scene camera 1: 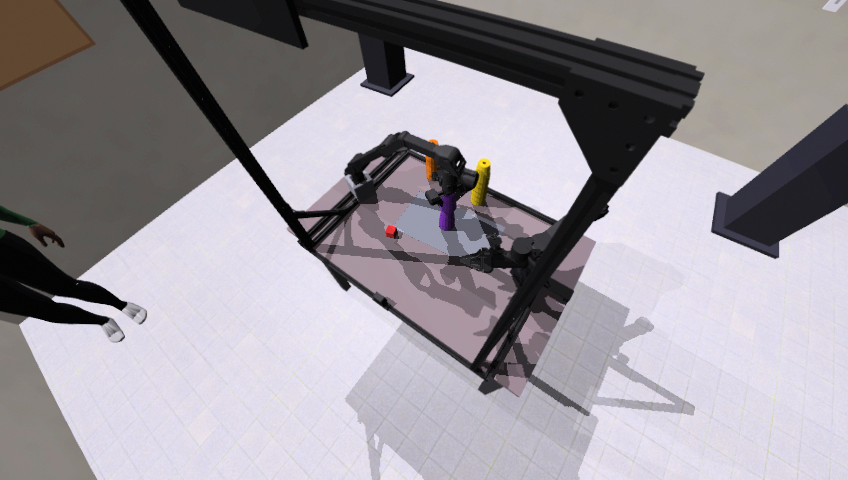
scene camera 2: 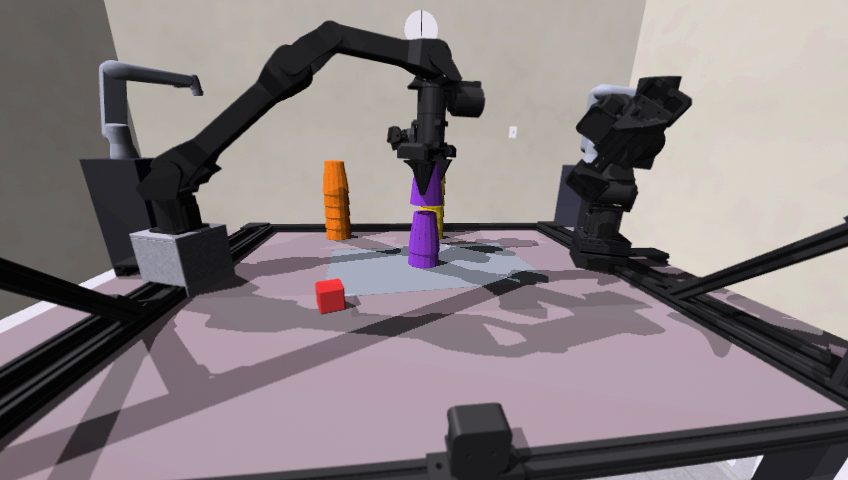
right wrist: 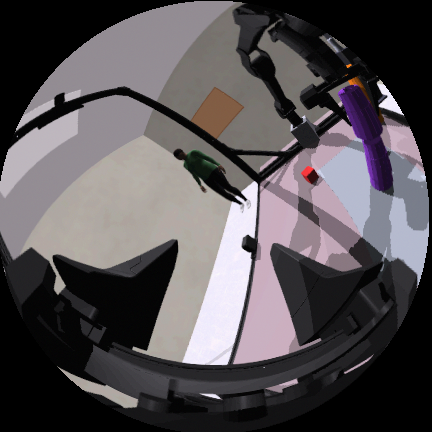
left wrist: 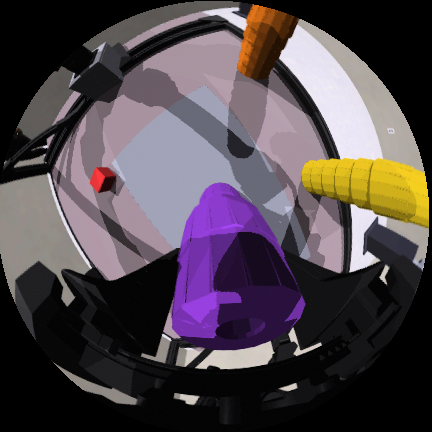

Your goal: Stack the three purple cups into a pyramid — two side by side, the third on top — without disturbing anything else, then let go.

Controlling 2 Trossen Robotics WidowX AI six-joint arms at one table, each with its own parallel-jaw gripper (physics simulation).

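Pixels of known places: left gripper, fingertip midpoint: (scene camera 1: 448,203) (scene camera 2: 428,192) (right wrist: 364,119) (left wrist: 227,253); right gripper, fingertip midpoint: (scene camera 1: 460,259) (scene camera 2: 595,151) (right wrist: 225,247); left arm's base, origin of the base link: (scene camera 1: 358,178) (scene camera 2: 180,228) (right wrist: 297,122); right arm's base, origin of the base link: (scene camera 1: 531,267) (scene camera 2: 600,234).
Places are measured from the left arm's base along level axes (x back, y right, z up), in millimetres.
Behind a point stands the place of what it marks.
Observation:
My left gripper (scene camera 1: 445,191) {x -414, y -220, z 57 mm} (scene camera 2: 424,185) {x -414, y -220, z 57 mm} (left wrist: 227,253) {x -414, y -220, z 57 mm} is shut on a purple cup (scene camera 2: 435,198) {x -434, y -197, z 49 mm} (left wrist: 240,272) (right wrist: 360,112) {x -439, y -214, z 83 mm}, which is upside down. It holds the cup a small gap above the other purple cups (scene camera 1: 446,221) {x -431, y -199, z -37 mm} (scene camera 2: 423,237) {x -412, y -189, z -35 mm} (left wrist: 219,192) {x -379, y -222, z -19 mm} (right wrist: 378,167) {x -438, y -211, z -40 mm}, which are nested upside down in one upright stack on the grey-blue mat (scene camera 1: 414,221) {x -304, y -109, z -106 mm} (scene camera 2: 368,273) {x -309, y -127, z -106 mm} (left wrist: 165,150) {x -291, y -140, z -106 mm}. The held cup hides most of that stack in the left wrist view. My right gripper (right wrist: 225,247) {x -681, y -61, z 151 mm} is open and empty, away from the cups, at the right side in scene camera 1.
A tall orange cup stack (scene camera 1: 430,166) {x -143, y -320, z -6 mm} (scene camera 2: 336,199) {x -139, y -320, z 10 mm} (left wrist: 265,45) {x -156, y -338, z -4 mm} stands at the back left in scene camera 2. A yellow stack (scene camera 1: 480,183) {x -404, y -403, z 48 mm} (scene camera 2: 440,220) (left wrist: 360,185) {x -384, y -394, z 39 mm} stands behind the purple cups. A red cube (scene camera 1: 390,231) {x -309, y 20, z -66 mm} (scene camera 2: 330,296) {x -312, y 30, z -77 mm} (left wrist: 103,180) {x -310, y -8, z -69 mm} (right wrist: 310,175) {x -320, y 4, z -79 mm} lies near the mat's edge.

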